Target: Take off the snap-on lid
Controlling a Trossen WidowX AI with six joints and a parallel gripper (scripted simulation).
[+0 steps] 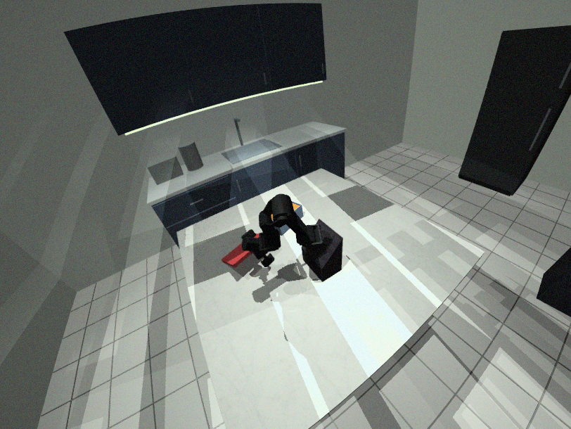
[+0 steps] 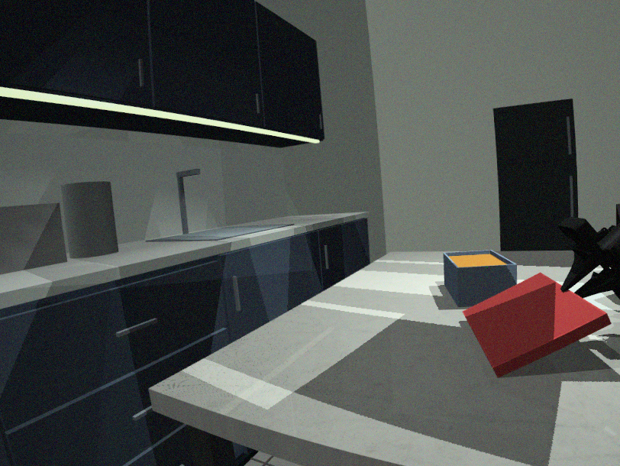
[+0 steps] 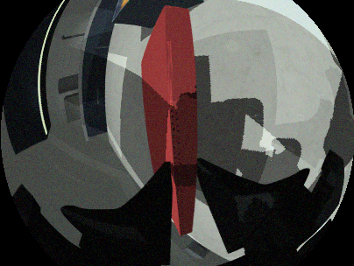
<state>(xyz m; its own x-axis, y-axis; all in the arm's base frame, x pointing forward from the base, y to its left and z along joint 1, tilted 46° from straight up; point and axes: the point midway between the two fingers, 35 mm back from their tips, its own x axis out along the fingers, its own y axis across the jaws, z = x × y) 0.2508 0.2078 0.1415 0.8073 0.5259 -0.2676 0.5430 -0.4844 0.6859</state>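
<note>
Right now the red lid is 7 cm ahead of my gripper tip, 2 cm to the left of it and 3 cm below it. Round my gripper tip: storage box 15 cm ahead, 29 cm to the right, 3 cm below.
</note>
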